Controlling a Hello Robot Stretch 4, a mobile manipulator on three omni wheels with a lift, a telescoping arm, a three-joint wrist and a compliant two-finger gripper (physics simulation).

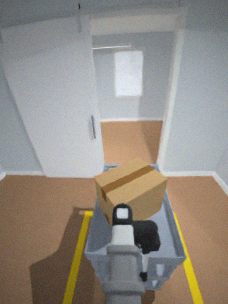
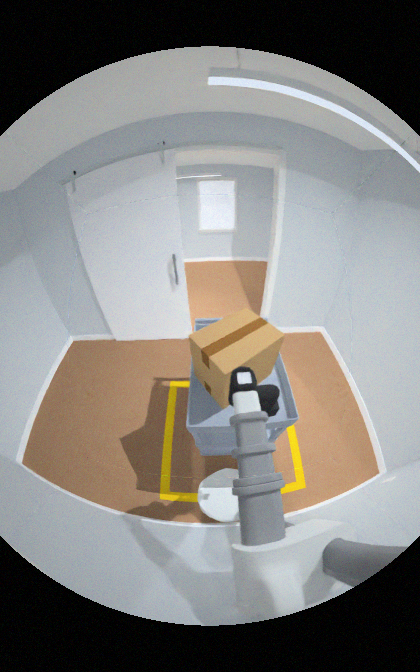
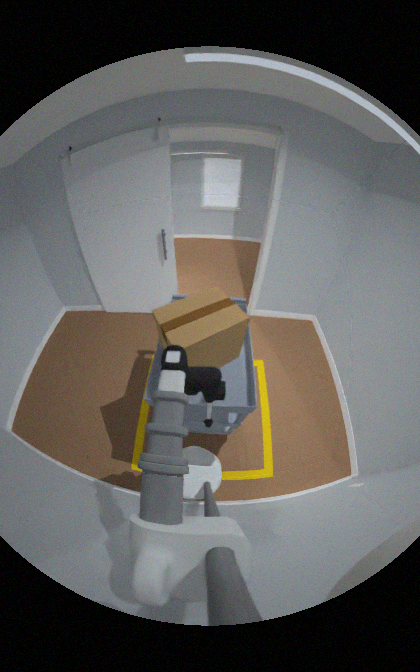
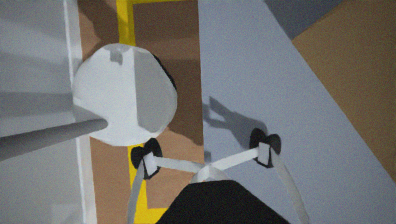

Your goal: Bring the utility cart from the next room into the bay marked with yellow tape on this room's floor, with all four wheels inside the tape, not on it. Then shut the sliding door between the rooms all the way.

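Places are measured from the robot's base along level axes (x ahead, y left, z up), in centimetres.
Pixels of known places: gripper, fingertip midpoint: (image 1: 141, 261); robot's base, origin of the base link: (image 4: 134, 96).
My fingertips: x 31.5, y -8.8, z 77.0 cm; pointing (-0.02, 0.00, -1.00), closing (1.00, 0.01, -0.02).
Ahead of a thing's pixels: the offset from my fingertips to its top centre. "spot": to the spot under its first point.
The grey-blue utility cart (image 1: 102, 261) (image 2: 212, 435) (image 3: 247, 408) (image 4: 240, 65) stands over the bay of yellow tape (image 1: 76, 265) (image 2: 169, 440) (image 3: 266, 425) (image 4: 125, 25). Tape shows on both sides of it; its wheels are hidden, so their places relative to the tape cannot be told. My gripper (image 4: 205, 145) is open and empty, its fingers spread above the cart's near edge. The white sliding door (image 1: 55, 100) (image 2: 130, 250) (image 3: 120, 225) stands open to the left of the doorway, with its vertical handle {spot: dx +133.6, dy +42.8, dz +15.3 cm} (image 1: 93, 126) (image 2: 175, 270) (image 3: 164, 245) near its right edge.
A brown cardboard box {dx +28.9, dy +4.4, dz +27.5 cm} (image 1: 132, 187) (image 2: 237, 345) (image 3: 202, 325) (image 4: 355, 85) sits askew on the cart's far part. The white round base (image 2: 215, 500) (image 3: 202, 472) (image 4: 110, 90) is over the near tape strip. Walls stand left and right, and the doorway is beyond the cart.
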